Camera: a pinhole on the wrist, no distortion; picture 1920 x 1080 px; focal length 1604.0 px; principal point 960.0 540.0 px. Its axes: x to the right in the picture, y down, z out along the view. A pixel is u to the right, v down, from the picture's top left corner.
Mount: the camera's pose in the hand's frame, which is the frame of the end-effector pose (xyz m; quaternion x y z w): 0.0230 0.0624 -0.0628 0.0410 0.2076 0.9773 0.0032
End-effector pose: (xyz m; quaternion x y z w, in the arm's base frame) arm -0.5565 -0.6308 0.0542 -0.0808 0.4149 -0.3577 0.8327
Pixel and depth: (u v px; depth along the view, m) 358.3 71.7 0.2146
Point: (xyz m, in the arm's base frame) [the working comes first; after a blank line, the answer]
In the camera's frame: -0.0805 -0.0627 0.2146

-0.3248 -0.5770 -0.0454
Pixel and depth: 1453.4 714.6 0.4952
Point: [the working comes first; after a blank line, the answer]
In the camera's frame: 0.1523 0.0539 0.4952

-0.1607 -0.4820 0.2872
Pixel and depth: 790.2 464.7 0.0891
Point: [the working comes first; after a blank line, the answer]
In the camera's frame: -0.0094 -0.0042 0.0891

-0.4748 -0.5850 -0.0047
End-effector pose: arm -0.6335 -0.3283 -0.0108 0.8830 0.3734 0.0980 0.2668
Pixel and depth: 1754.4 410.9 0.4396
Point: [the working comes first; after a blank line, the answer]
In the camera's frame: 0.2177 -0.0354 0.4396

-0.4493 -0.7375 -0.1405
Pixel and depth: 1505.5 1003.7 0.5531
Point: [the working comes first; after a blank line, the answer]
In the camera's frame: 0.1881 0.1599 0.5531

-0.4343 -0.7031 -0.3652
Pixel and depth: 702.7 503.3 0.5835
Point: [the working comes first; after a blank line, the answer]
In the camera's frame: -0.0936 -0.0134 0.5835

-0.1613 -0.5720 -0.2288
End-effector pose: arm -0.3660 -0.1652 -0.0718 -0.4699 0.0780 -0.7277 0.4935
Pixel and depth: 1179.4 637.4 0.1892
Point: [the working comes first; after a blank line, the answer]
In the camera's frame: 0.0259 0.0115 0.1892

-0.1952 -0.1993 -0.0752
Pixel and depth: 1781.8 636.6 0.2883
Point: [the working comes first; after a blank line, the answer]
In the camera's frame: 0.1477 0.0174 0.2883

-0.0850 -0.0927 -0.1099
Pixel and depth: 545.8 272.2 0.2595
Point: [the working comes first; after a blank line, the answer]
In the camera's frame: -0.0670 -0.0433 0.2595

-0.1266 -0.3029 -0.0412
